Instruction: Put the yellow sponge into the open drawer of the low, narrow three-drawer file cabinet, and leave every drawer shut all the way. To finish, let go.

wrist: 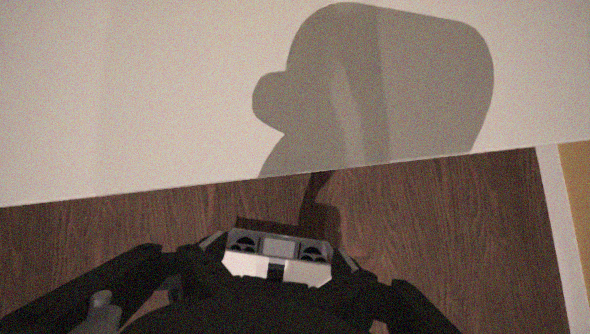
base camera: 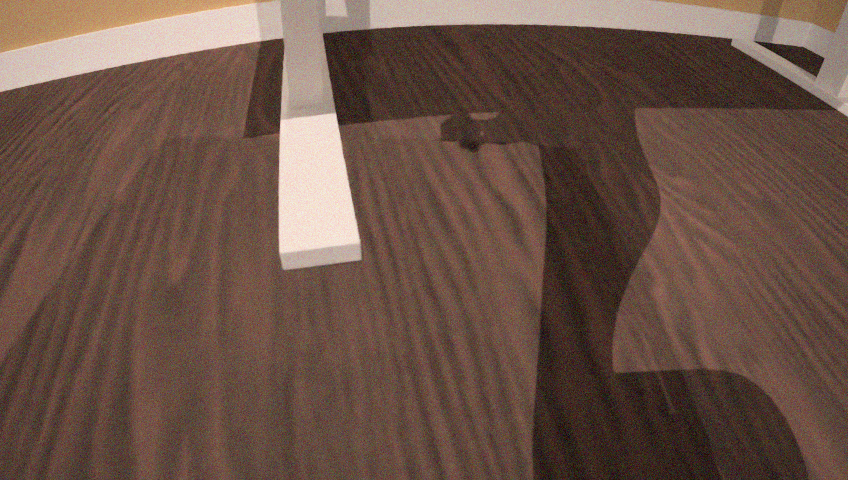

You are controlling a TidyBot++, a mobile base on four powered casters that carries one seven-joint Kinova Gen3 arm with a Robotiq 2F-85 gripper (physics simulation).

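Frame: origin at the arm's base, x ahead, y left, z up, level; millimetres.
Where they show: gripper, fingertip midpoint: (wrist: 279, 252).
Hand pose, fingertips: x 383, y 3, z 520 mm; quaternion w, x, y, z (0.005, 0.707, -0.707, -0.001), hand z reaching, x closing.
After its pixels a point has its place.
Neither the yellow sponge nor the file cabinet shows in any view. In the wrist view my gripper (wrist: 279, 252) {x 383, y 3, z 519 mm} fills the bottom edge as dark shapes. Its fingers stand wide apart with nothing between them, so it is open. It hangs over the near edge of a white table top (wrist: 159, 90) {x 485, y 96, z 554 mm}, which carries my arm's shadow. My own base (wrist: 278, 259) {x 148, y -3, z -17 mm} shows below the gripper on the wooden floor (wrist: 431, 224) {x 307, y -877, z -397 mm}.
In the base camera view a white table leg (base camera: 304, 60) {x 750, y 184, z -297 mm} with a long flat foot (base camera: 317, 191) stands ahead on the left. Another white frame (base camera: 791, 56) stands at the far right. A white baseboard (base camera: 131, 40) {x 1069, y 687, z -342 mm} runs along the yellow wall.
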